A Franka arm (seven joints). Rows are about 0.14 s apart.
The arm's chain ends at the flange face. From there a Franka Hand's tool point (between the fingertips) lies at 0.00 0.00 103.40 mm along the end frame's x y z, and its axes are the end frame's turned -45 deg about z.
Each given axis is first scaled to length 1.
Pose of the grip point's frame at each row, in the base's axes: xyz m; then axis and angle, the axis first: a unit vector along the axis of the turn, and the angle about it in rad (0 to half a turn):
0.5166 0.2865 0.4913 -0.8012 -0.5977 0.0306 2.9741
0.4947 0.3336 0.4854 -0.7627 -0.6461 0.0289 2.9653
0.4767 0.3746 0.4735 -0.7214 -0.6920 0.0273 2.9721
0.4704 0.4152 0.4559 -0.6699 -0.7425 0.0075 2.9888
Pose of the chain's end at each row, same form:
0.5319 0.2764 0.5931 -0.9676 -0.2453 0.0603 3.0103
0.5109 0.3236 0.5870 -0.9506 -0.3046 0.0604 3.0008
0.4928 0.3659 0.5753 -0.9301 -0.3628 0.0577 3.0059
0.4831 0.4058 0.5581 -0.9024 -0.4293 0.0362 3.0062

